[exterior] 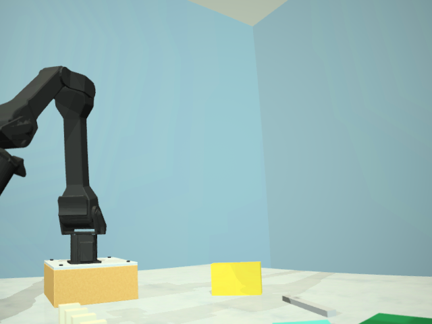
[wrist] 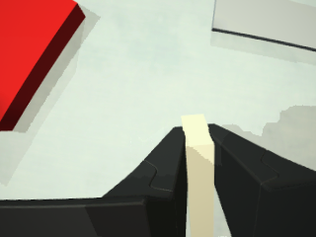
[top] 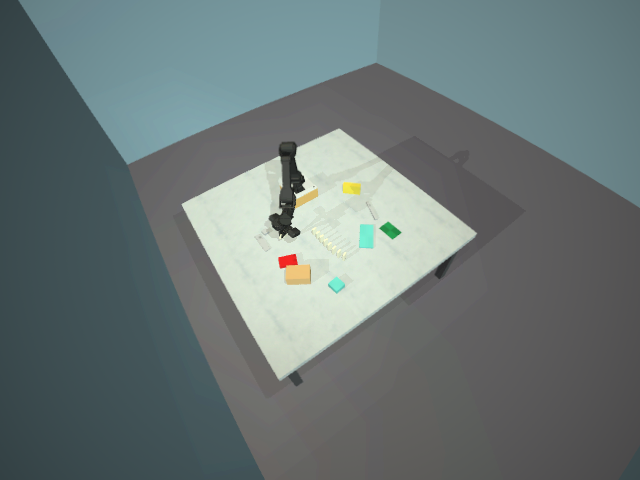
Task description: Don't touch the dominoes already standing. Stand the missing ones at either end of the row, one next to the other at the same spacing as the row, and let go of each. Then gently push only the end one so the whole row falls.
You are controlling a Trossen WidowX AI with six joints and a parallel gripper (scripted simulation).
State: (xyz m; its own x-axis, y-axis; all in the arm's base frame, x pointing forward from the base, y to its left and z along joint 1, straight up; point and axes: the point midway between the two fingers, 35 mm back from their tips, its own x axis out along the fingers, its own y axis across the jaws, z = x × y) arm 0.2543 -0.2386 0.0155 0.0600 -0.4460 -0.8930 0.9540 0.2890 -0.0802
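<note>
My gripper tip is 120 mm short of the red block, 50 mm above it and 30 mm to the left of it. Round my gripper tip: tan block (240 mm ahead, 30 mm to the right, 30 mm below); grey piece (130 mm behind, 50 mm to the right, 50 mm below); grey flat piece (90 mm to the right, 70 mm behind, 60 mm below).
</note>
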